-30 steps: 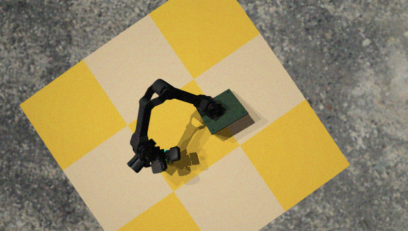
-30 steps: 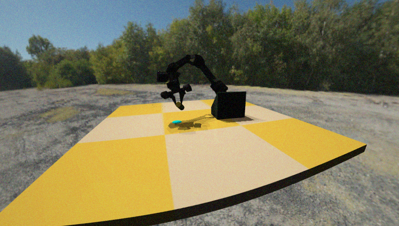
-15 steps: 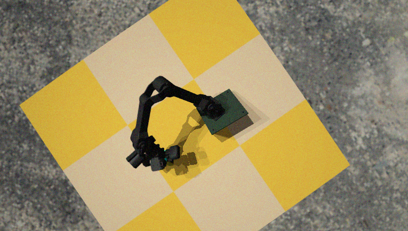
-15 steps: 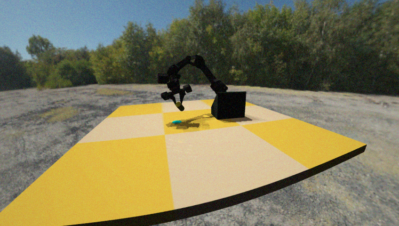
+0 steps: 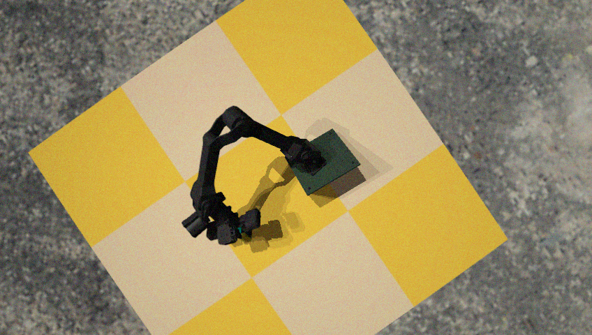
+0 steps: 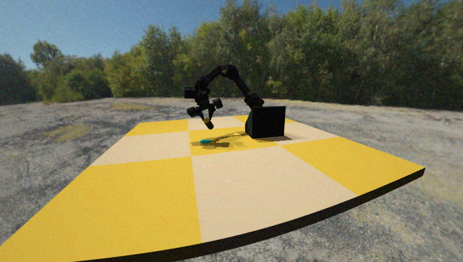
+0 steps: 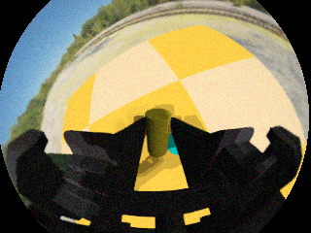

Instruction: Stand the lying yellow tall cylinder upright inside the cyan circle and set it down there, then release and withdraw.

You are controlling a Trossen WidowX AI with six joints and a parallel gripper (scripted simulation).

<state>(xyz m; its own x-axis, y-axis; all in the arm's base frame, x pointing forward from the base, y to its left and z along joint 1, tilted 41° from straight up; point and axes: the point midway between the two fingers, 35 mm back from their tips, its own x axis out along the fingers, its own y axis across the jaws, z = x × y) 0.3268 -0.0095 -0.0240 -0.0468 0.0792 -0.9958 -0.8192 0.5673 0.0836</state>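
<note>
Right now the cyan circle is 120 mm below my gripper tip, 30 mm to the right of it and 10 mm ahead of it. Also, from my gripper tip: yellow tall cylinder (20 mm below, 10 mm to the right, 10 mm behind).
</note>
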